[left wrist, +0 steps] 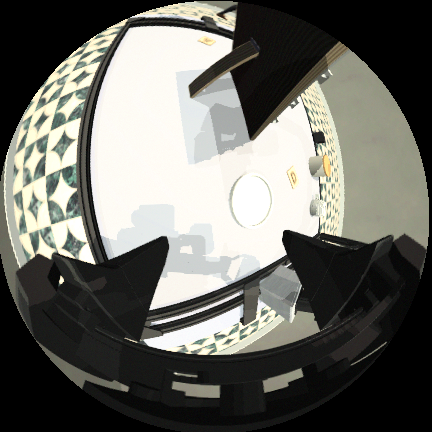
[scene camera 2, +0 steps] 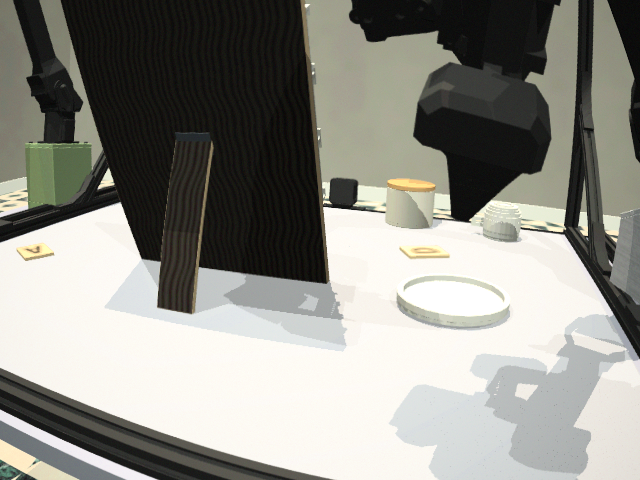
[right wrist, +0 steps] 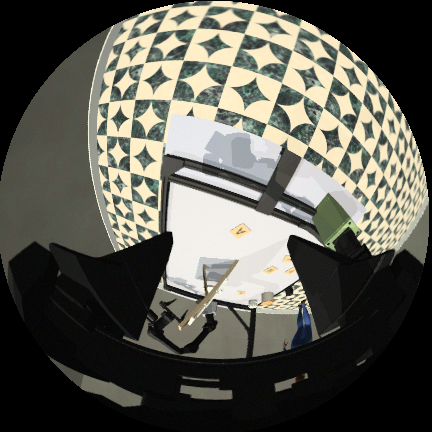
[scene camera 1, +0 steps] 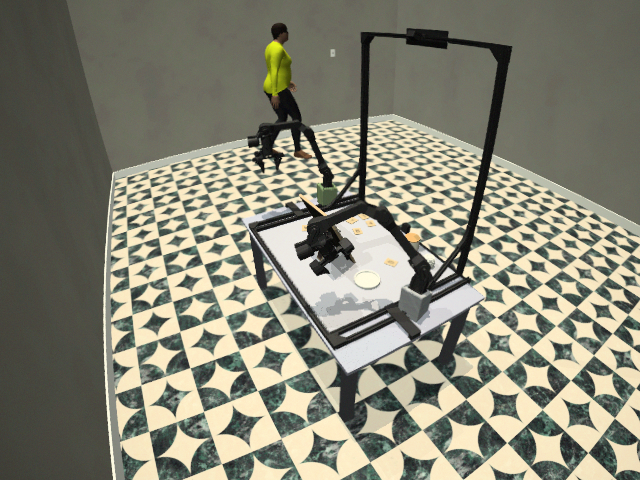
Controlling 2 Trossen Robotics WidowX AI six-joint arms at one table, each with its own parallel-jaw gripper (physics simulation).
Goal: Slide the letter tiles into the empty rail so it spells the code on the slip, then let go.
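Frame: origin at the left arm's base, x ahead, y left, z up, level; centimetres.
Where they show: left gripper, between the fingertips: point(left wrist: 226, 239) point(scene camera 2: 468, 176) point(right wrist: 181, 303) point(scene camera 1: 338, 266); right gripper, between the fingertips: point(right wrist: 232, 239) point(scene camera 1: 270, 172); left arm's base, origin of its link: point(left wrist: 298, 299) point(right wrist: 208, 314) point(scene camera 1: 417, 289); right arm's base, origin of its link: point(scene camera 2: 58, 143) point(right wrist: 343, 237) point(scene camera 1: 327, 185).
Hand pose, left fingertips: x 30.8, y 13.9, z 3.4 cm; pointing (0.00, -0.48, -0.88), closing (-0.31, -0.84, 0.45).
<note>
Things, the pixels of their centre, and the offset from my left fingertips.
- tall dark board, middle of its body: point(scene camera 2: 171, 173) point(left wrist: 219, 46) point(right wrist: 197, 289) point(scene camera 1: 319, 237) dx +23.2, dy -11.6, dz -2.4 cm
- strut, middle of its body: point(scene camera 2: 183, 224) point(left wrist: 217, 69) point(right wrist: 204, 280) dx +22.6, dy -13.8, dz -7.6 cm
- D tile, middle of its body: point(scene camera 2: 424, 252) point(left wrist: 292, 176) point(scene camera 1: 390, 262) dx -4.6, dy -33.6, dz -15.2 cm
- round white dish, middle of its body: point(scene camera 2: 453, 299) point(left wrist: 253, 200) point(scene camera 1: 367, 279) dx -4.3, dy -15.0, dz -14.7 cm
- canister with an orange lid, middle of its body: point(scene camera 2: 410, 203) point(left wrist: 319, 165) point(scene camera 1: 411, 242) point(right wrist: 267, 298) dx -5.2, dy -51.2, dz -12.0 cm
- ribbed white jar, middle of its body: point(scene camera 2: 496, 219) point(left wrist: 318, 205) point(scene camera 1: 427, 260) dx -18.7, dy -44.8, dz -12.7 cm
A tall dark board point(scene camera 1: 313, 205) point(scene camera 2: 206, 77) point(left wrist: 285, 65) point(right wrist: 215, 288) leans on a strut point(scene camera 2: 183, 222). Pale fittings point(scene camera 2: 318, 136) stick out along its far side; I cannot make out the rail or the slip's code. The D tile point(scene camera 1: 391, 262) point(scene camera 2: 423, 251) point(left wrist: 293, 177) lies flat near the round dish. The A tile point(scene camera 2: 35, 251) point(left wrist: 206, 40) point(right wrist: 240, 230) lies behind the board. Several more tiles point(scene camera 1: 357, 231) point(right wrist: 270, 270) lie on its other side. My left gripper point(scene camera 1: 336, 259) point(left wrist: 226, 239) is open and empty above the table. My right gripper point(scene camera 1: 270, 168) point(right wrist: 232, 239) is open, empty, high beyond the table's end.
A round white dish point(scene camera 1: 367, 279) point(scene camera 2: 452, 316) point(left wrist: 231, 200) lies on the table. A canister with an orange lid point(scene camera 2: 409, 206) point(left wrist: 317, 166), a ribbed white jar point(scene camera 2: 501, 222) and a small black block point(scene camera 2: 343, 192) stand along the far edge. A black frame point(scene camera 1: 485, 155) rises over that side.
</note>
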